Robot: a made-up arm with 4 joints.
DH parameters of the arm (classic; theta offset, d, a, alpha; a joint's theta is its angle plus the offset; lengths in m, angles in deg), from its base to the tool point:
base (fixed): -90 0.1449 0 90
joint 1: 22.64 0 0.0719 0
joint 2: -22.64 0.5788 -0.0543 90
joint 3: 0 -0.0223 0.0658 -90
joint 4: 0 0.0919 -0.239 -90
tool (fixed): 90 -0.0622 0 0
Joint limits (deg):
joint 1: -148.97..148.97
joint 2: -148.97..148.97
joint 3: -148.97..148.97
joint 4: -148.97..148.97
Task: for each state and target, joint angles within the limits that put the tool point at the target. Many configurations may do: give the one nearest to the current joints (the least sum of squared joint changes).
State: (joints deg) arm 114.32 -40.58 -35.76 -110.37
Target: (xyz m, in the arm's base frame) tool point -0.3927 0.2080 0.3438
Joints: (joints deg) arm 148.77 -81.42 -67.79 -148.97
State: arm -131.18 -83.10 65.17 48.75
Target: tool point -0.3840 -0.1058 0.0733
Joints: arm -109.68 -80.32 103.98 -5.21
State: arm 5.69 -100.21 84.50 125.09
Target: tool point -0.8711 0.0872 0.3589
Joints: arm 49.97 -118.39 95.58 148.97
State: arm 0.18 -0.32 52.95 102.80
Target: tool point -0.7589 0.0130 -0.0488
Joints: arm -15.67 11.76 64.55 96.76
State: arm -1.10 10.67 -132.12 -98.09
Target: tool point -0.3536 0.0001 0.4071
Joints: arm 1.30 -8.30 -123.63 -140.12
